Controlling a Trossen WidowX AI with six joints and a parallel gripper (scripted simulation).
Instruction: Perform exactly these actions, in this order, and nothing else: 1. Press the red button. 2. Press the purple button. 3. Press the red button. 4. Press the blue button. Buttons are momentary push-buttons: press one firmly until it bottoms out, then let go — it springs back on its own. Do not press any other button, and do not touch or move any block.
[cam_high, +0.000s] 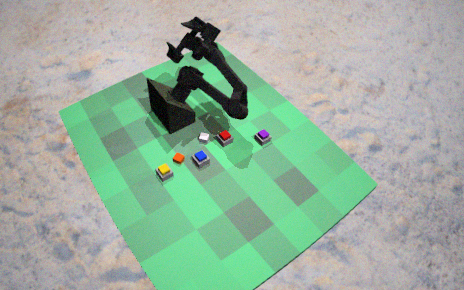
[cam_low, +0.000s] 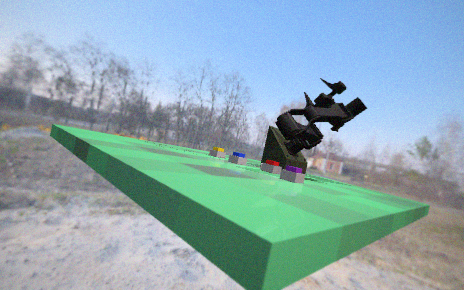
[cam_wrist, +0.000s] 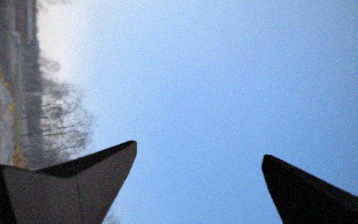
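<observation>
Now: the red button 350 mm below my gripper tip, 250 mm ahead of it and 70 mm to the left of it. Also, from my gripper tip: blue button (350 mm below, 280 mm ahead, 60 mm to the right); orange block (380 mm below, 240 mm ahead, 130 mm to the right); yellow button (350 mm below, 270 mm ahead, 200 mm to the right).
</observation>
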